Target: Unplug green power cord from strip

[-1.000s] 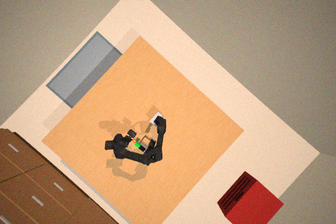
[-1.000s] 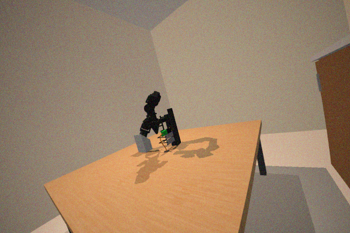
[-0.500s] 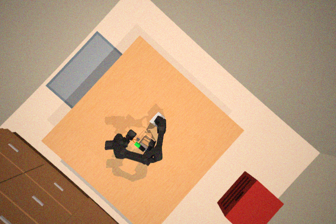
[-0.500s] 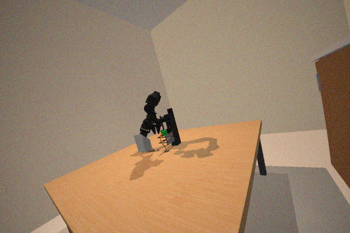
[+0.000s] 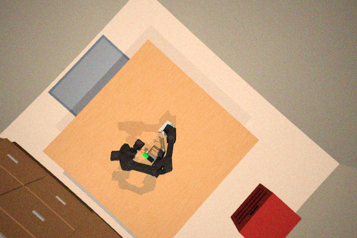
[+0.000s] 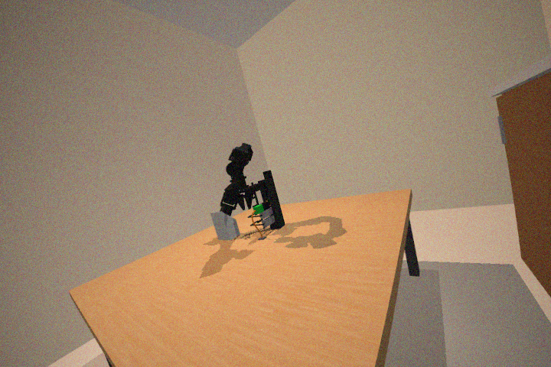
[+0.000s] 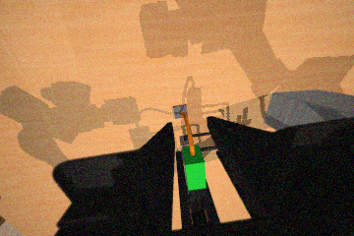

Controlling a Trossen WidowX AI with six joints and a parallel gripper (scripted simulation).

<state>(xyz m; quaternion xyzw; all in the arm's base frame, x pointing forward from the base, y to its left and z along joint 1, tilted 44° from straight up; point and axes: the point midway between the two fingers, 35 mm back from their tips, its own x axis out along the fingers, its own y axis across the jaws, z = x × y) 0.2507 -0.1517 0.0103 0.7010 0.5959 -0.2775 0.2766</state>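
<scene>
My gripper tip is 100 mm to the right of the green plug and 20 mm above it.
</scene>
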